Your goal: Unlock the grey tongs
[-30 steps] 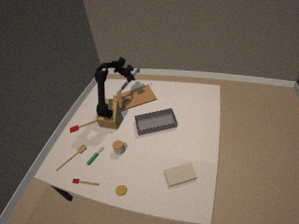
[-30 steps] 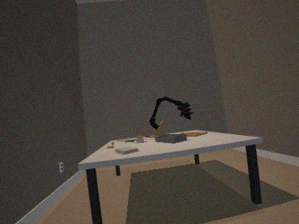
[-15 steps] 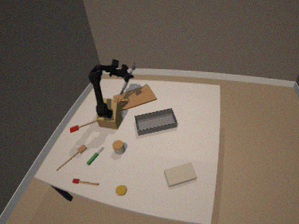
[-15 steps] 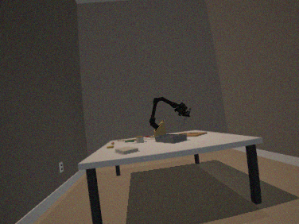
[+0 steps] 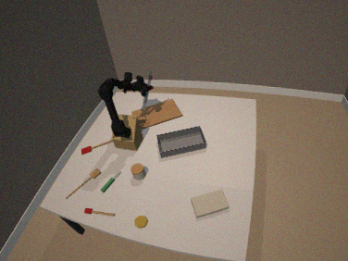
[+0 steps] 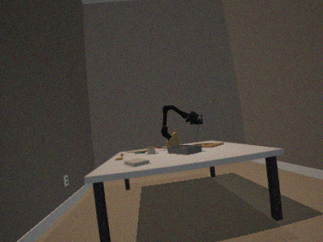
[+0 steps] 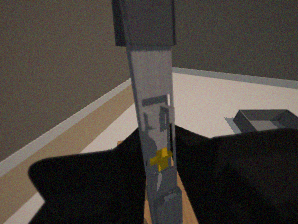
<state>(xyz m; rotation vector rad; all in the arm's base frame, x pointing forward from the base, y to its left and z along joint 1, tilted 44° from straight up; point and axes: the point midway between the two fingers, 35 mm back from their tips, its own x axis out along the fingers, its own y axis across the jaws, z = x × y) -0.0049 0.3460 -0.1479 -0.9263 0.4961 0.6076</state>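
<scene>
Right now the wooden board is 1 cm behind my gripper tip, 1 cm to the right of it and 24 cm below it. Also, from my gripper tip: yellow lock piece 3 cm behind, 3 cm to the right, 1 cm above; red-headed spatula 31 cm behind, 48 cm to the right, 24 cm below; grey roasting tin 30 cm ahead, 26 cm to the right, 22 cm below.
</scene>
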